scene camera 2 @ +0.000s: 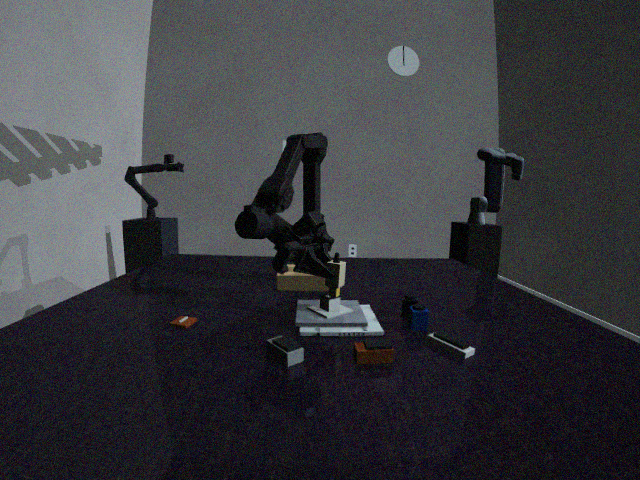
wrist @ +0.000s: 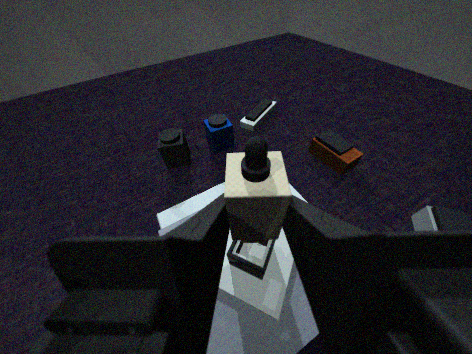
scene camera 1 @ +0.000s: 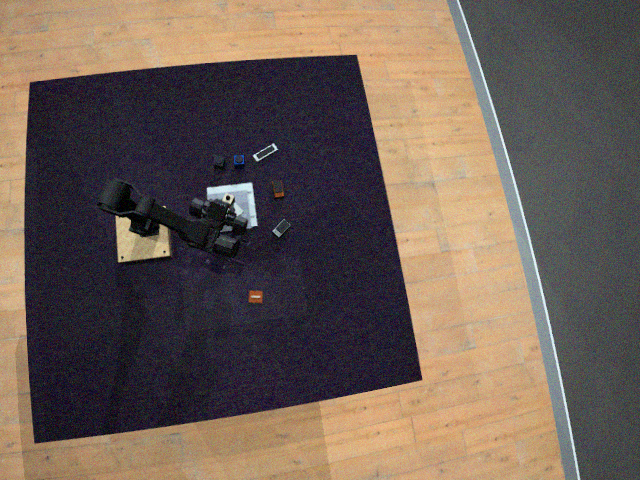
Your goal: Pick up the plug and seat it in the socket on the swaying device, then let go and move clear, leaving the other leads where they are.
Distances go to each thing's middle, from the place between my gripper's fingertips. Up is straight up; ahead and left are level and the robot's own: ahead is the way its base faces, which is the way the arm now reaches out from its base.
Scene:
My hand is 7 cm above the device plate [scene camera 2: 329, 311], 1 cm to the left of it and 1 cm past it. From my hand the other things lie so: grey piece [scene camera 2: 287, 351]: 16 cm ahead, 10 cm to the right, 8 cm below; then blue block [wrist: 219, 130]: 16 cm to the left, 8 cm below, 5 cm ahead.

